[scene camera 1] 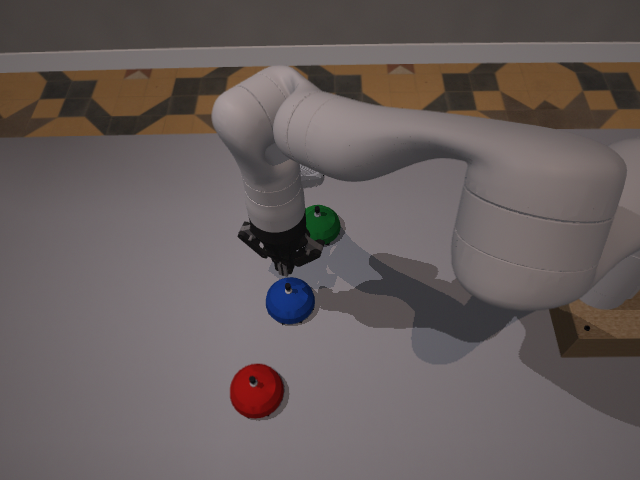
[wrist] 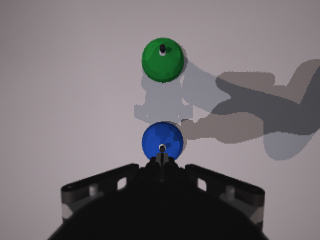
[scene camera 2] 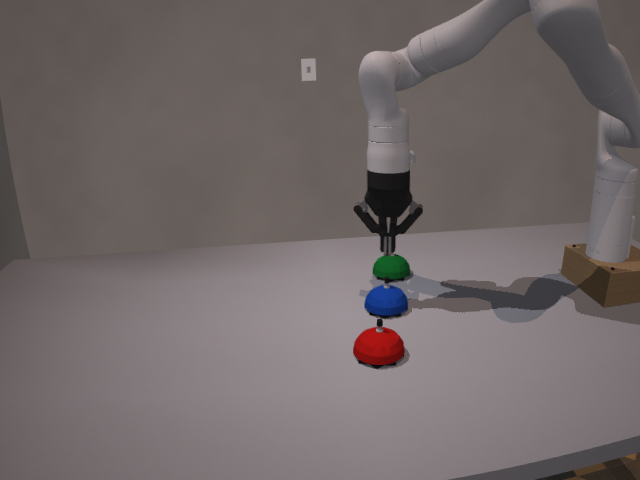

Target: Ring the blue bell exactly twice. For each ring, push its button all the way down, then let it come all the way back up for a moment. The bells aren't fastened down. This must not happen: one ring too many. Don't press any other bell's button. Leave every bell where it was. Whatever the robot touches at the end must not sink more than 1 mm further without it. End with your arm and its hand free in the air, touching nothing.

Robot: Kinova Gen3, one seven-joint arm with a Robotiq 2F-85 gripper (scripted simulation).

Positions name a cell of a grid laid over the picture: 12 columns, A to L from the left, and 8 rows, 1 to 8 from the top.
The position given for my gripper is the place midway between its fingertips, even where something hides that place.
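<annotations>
My gripper in scene camera 1 (F5), the wrist view (G6), scene camera 2 (H5). Blue bell in scene camera 1 (F6), the wrist view (G5), scene camera 2 (H6). Green bell in scene camera 1 (G4), the wrist view (G3), scene camera 2 (H5). Red bell in scene camera 1 (E7), scene camera 2 (H6).
</annotations>
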